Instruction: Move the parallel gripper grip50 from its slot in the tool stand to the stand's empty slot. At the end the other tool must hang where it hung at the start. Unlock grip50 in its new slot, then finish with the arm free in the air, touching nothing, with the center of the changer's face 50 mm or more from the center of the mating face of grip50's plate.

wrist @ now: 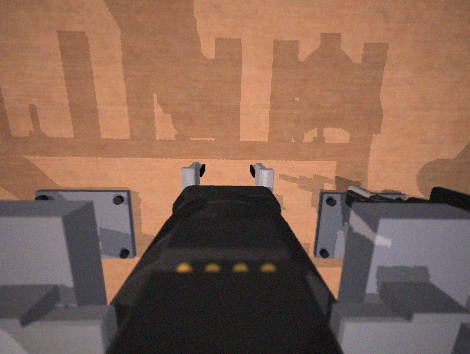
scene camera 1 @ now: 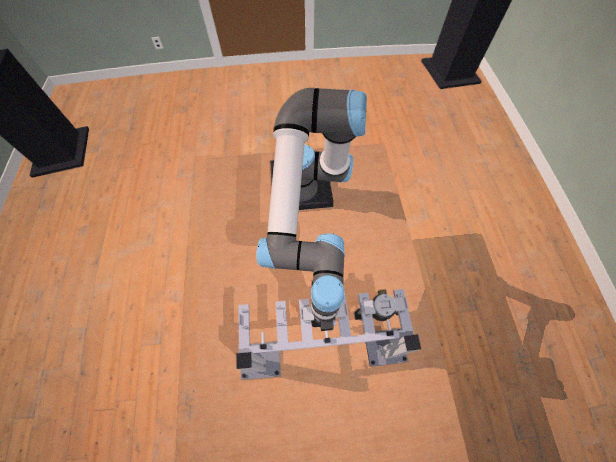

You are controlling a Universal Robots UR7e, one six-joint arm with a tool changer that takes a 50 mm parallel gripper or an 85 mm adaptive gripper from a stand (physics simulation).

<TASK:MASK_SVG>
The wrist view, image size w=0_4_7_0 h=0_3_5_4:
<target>grip50 gripper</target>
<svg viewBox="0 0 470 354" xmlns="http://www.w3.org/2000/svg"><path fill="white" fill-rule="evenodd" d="M0 329L0 354L105 354L143 283L153 271L299 271L305 277L344 354L451 354L461 322L410 322L393 313L384 303L338 303L289 224L281 216L281 206L273 195L274 170L272 168L266 168L262 163L250 165L250 173L255 178L255 186L199 185L200 177L205 172L205 164L193 162L189 167L182 167L180 169L181 193L173 203L172 215L163 224L109 305L54 306L45 317L23 328Z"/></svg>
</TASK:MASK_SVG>
